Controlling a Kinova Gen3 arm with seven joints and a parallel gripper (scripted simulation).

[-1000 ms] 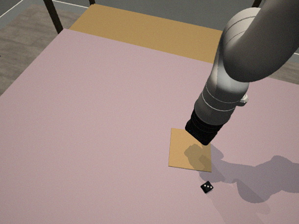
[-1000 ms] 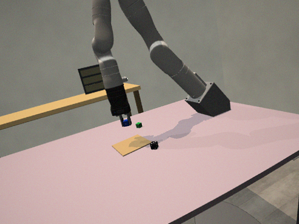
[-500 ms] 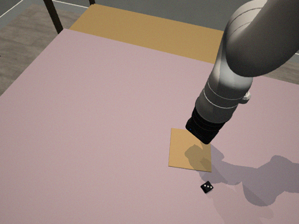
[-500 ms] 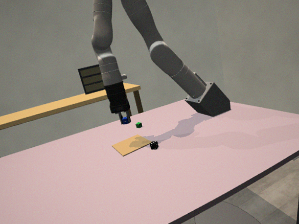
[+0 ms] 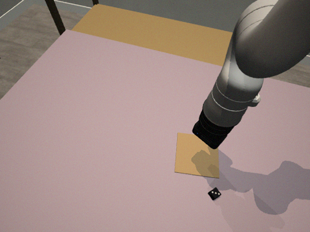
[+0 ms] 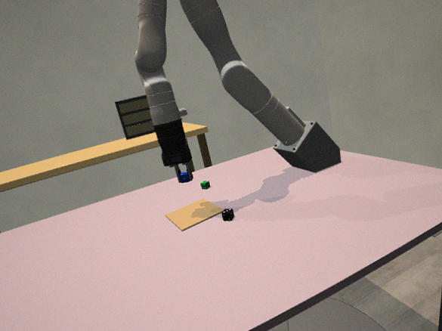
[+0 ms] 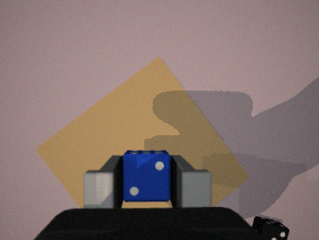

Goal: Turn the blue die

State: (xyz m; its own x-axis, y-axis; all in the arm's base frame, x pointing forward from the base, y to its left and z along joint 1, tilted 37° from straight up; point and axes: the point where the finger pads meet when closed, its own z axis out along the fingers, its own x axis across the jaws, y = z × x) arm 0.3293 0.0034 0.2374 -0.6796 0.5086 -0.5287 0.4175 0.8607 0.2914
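Now: the tan mat 12 cm below my hand and 1 cm to the left of it. Round my hand: blue die (1 cm below); then black die (12 cm to the left, 11 cm below, 6 cm behind); then green die (17 cm to the right, 11 cm below, 11 cm behind).
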